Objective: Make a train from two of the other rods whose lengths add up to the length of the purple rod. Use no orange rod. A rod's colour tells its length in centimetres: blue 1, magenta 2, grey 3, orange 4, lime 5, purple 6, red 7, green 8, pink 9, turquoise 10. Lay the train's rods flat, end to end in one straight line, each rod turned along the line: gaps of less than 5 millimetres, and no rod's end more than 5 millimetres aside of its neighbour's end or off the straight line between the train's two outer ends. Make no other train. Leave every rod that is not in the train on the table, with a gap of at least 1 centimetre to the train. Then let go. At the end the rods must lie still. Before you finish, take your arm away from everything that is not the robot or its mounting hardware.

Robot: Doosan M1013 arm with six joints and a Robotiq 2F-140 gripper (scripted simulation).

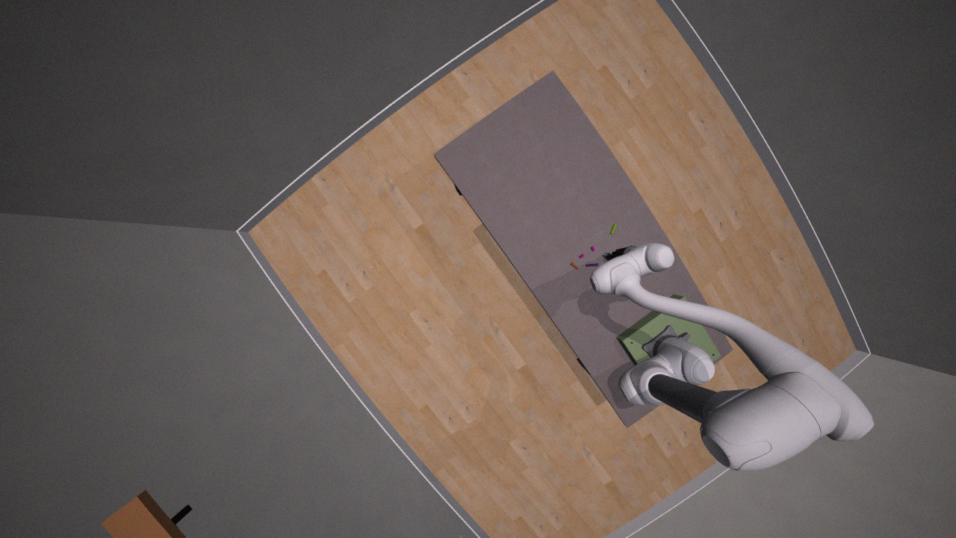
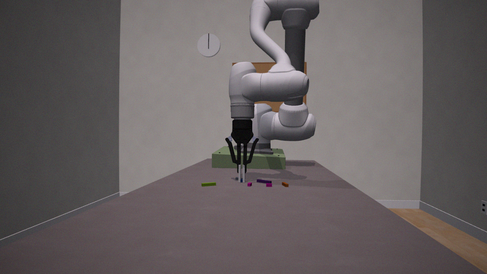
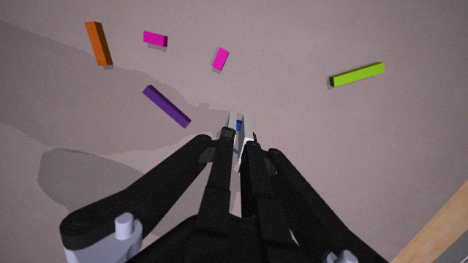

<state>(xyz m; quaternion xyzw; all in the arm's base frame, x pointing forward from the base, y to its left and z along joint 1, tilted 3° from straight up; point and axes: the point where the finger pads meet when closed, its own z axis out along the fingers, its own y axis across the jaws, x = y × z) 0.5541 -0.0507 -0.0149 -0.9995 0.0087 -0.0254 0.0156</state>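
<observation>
The blue rod lies 30 mm below my hand. Round my hand: purple rod 80 mm to the left, 30 mm below, 10 mm ahead; lime rod 110 mm to the right, 80 mm ahead, 30 mm below; grey rod 40 mm behind, 30 mm below, 10 mm to the right.
</observation>
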